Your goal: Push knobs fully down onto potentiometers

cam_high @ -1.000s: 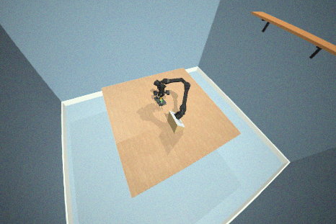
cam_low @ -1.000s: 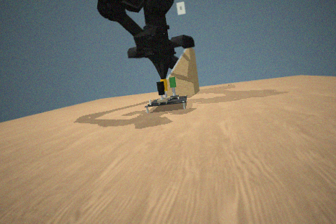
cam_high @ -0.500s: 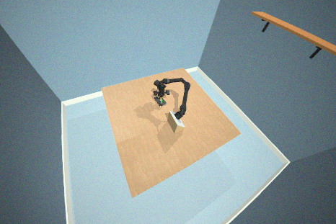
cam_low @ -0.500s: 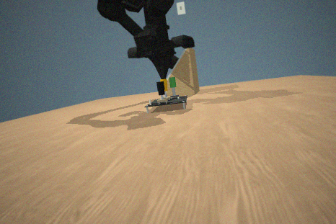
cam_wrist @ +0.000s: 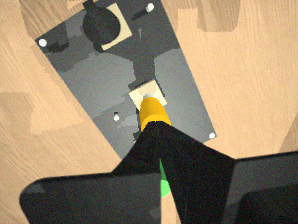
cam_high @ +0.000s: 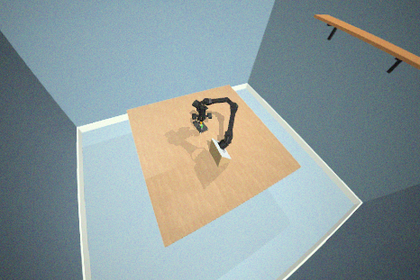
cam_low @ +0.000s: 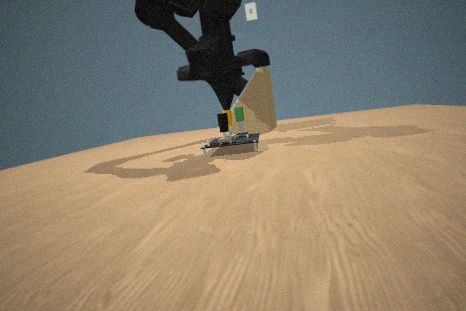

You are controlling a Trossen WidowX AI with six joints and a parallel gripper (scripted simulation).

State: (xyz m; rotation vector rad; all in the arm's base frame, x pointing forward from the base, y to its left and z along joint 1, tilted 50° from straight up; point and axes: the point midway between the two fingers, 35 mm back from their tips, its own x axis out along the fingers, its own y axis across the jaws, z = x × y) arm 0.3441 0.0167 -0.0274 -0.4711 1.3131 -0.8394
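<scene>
Right now the yellow knob is 2 cm below my gripper tip. Round my gripper tip: black knob (6 cm ahead, 1 cm to the left, 2 cm below).
</scene>
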